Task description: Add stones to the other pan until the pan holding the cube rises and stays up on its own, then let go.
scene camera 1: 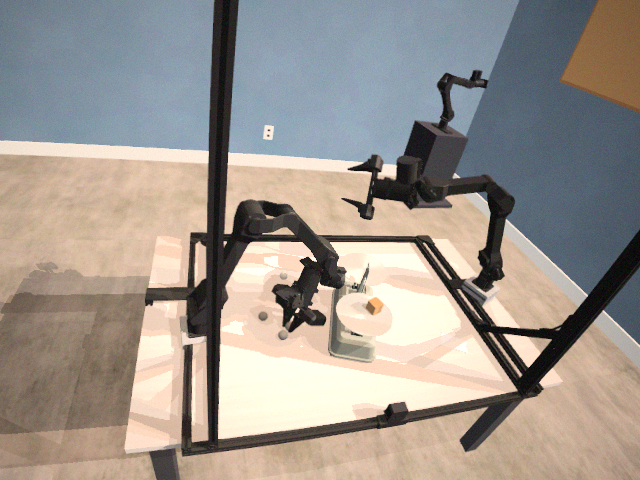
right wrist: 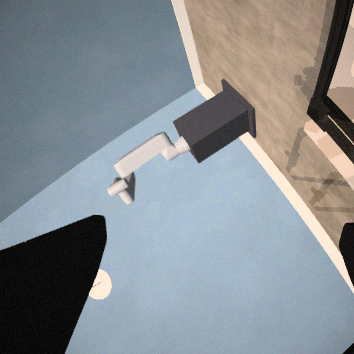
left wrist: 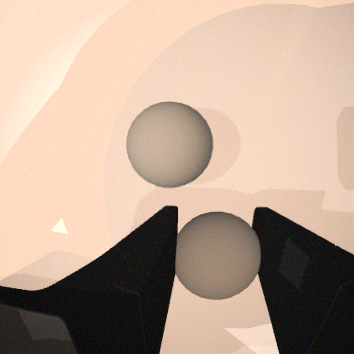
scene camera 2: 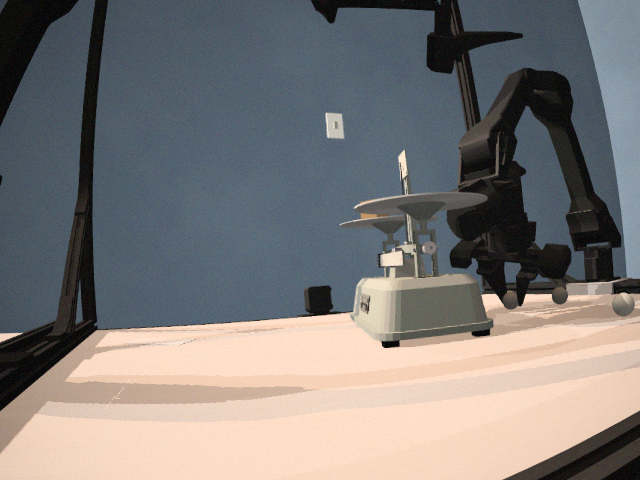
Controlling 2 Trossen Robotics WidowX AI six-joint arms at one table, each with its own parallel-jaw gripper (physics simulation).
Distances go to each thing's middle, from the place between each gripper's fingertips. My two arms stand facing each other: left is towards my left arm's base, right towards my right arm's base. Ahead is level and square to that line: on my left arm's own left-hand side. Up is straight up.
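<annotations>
My left gripper is 110 mm below the grey balance scale (scene camera 2: 408,304), 10 mm past it and 210 mm to the left of it.
The scale is 230 mm below my right hand and 250 mm behind it.
</annotations>
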